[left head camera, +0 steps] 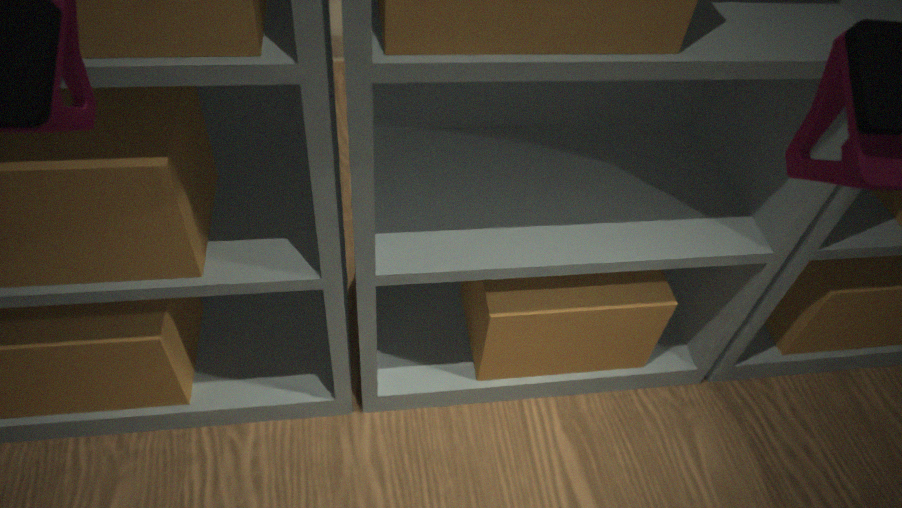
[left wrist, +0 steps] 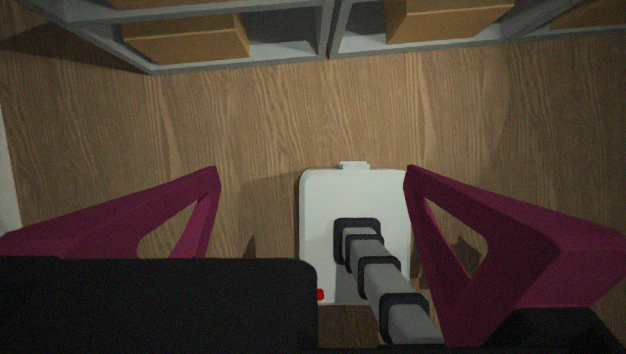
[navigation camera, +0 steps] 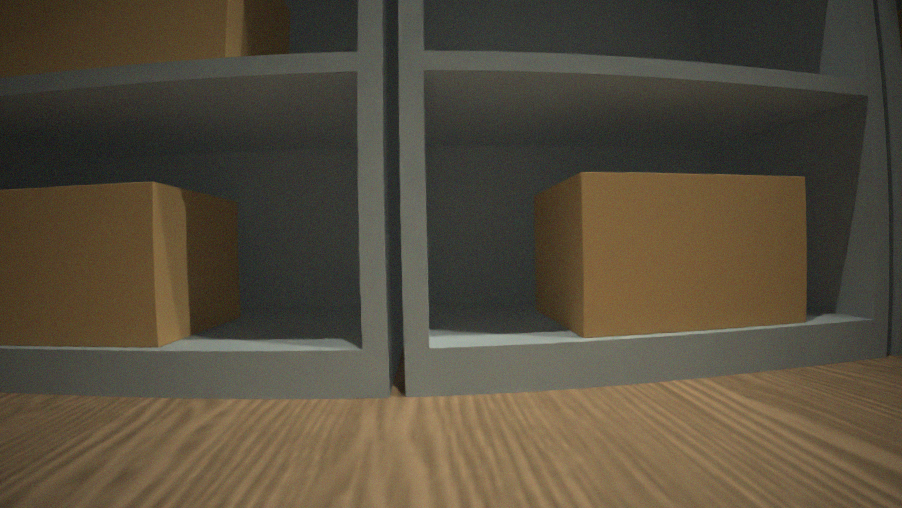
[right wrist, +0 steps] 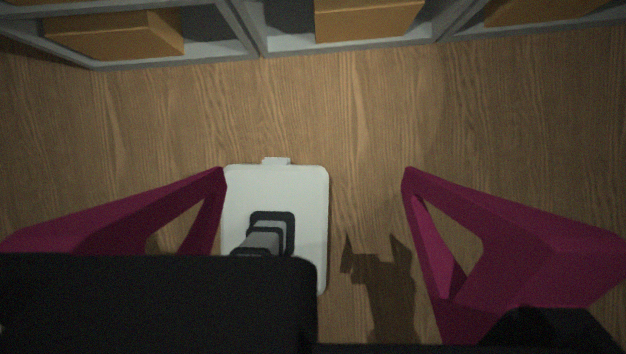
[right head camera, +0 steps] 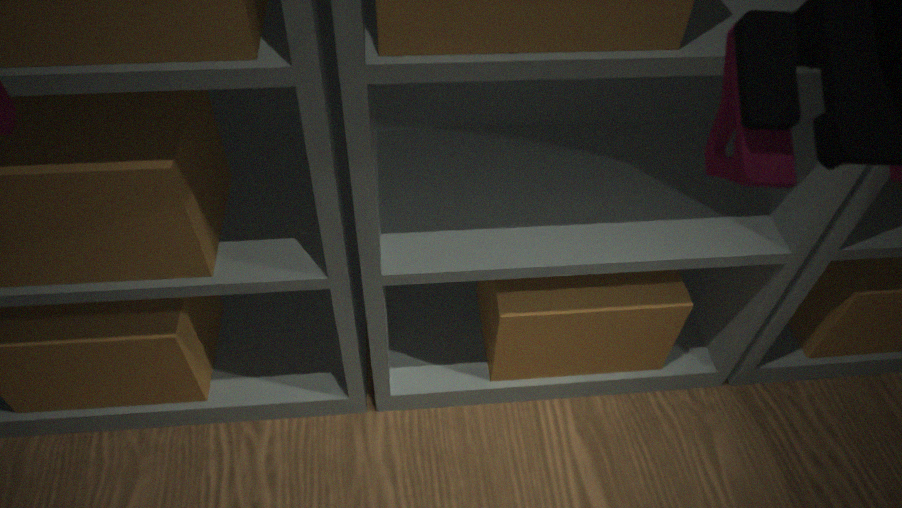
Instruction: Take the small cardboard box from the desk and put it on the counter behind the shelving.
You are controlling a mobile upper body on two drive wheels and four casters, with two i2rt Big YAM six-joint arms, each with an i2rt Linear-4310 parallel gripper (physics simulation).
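Note:
Left gripper (left wrist: 312, 175). Right gripper (right head camera: 801, 164), (left head camera: 873, 168), (right wrist: 313, 176).

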